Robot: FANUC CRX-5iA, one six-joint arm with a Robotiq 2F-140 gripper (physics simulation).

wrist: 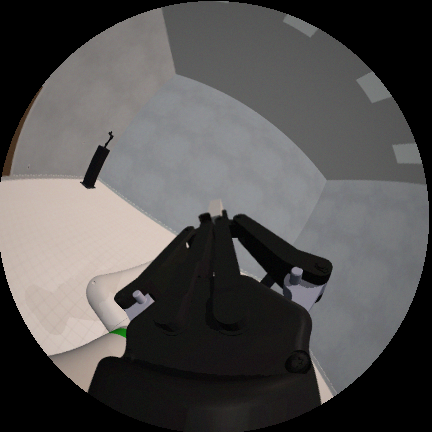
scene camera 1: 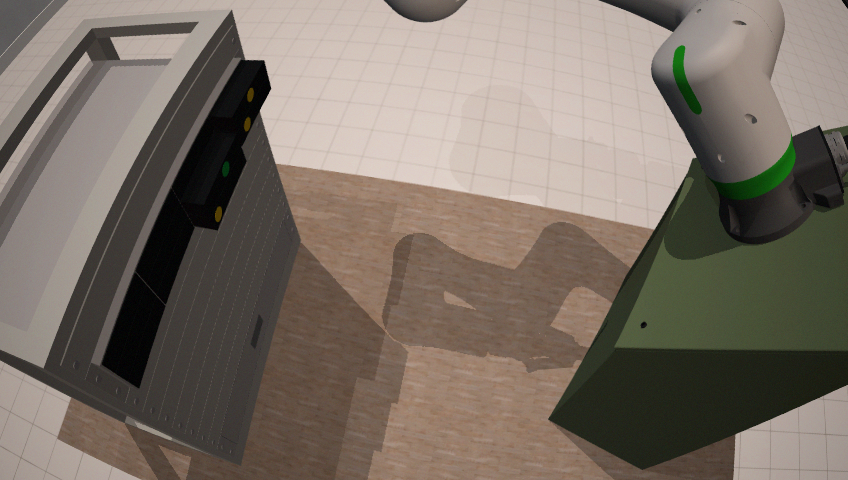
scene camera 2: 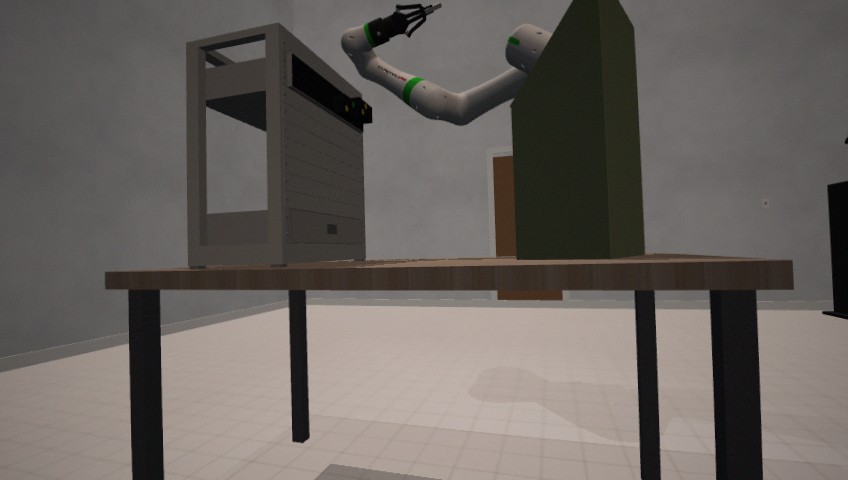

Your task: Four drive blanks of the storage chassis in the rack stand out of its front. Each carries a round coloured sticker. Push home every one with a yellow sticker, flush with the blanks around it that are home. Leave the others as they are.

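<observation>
The rack (scene camera 1: 214,35) (scene camera 2: 274,148) stands at the left, with the black storage chassis (scene camera 1: 160,261) (scene camera 2: 315,80) high in its front. Four blanks stand out at the chassis's far end. From far to near in scene camera 1, they carry a yellow sticker (scene camera 1: 250,94), another yellow sticker (scene camera 1: 246,124), a green sticker (scene camera 1: 225,168) (scene camera 2: 353,104) and a third yellow sticker (scene camera 1: 218,214) (scene camera 2: 346,108). The nearer blanks look flush. My gripper (scene camera 2: 437,7) (wrist: 217,207) is shut and empty, up and to the right of the rack, pointing away from it. It does not show in scene camera 1.
The green pedestal (scene camera 1: 743,297) (scene camera 2: 565,178) carries the arm at the right. The wooden table (scene camera 1: 476,404) (scene camera 2: 446,276) bears the rack and pedestal. The arm (scene camera 2: 440,107) (scene camera 1: 720,95) reaches from the pedestal towards the rack's upper side. A dark stand (wrist: 95,167) is far off by the wall.
</observation>
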